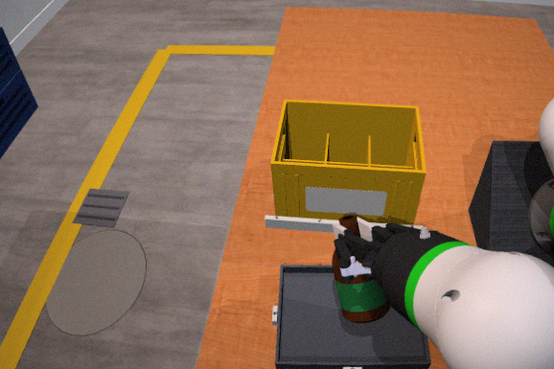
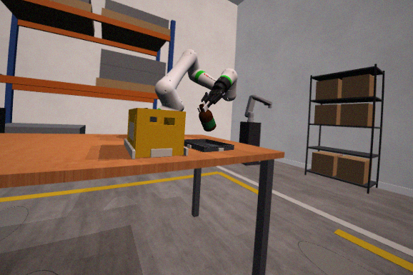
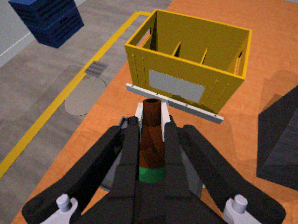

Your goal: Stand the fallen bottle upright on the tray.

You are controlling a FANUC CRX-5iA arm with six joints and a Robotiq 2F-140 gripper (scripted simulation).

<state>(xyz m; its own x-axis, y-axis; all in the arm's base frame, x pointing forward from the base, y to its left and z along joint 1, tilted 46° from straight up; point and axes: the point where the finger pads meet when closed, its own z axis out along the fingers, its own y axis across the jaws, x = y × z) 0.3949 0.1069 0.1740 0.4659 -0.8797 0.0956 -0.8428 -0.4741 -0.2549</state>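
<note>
The bottle is 10 mm behind my hand, 20 mm to the left of it and 50 mm below it. From my hand the other things lie so: yellow crate 40 mm ahead, 260 mm to the right, 130 mm below; tray 10 mm behind, 20 mm to the left, 200 mm below.
</note>
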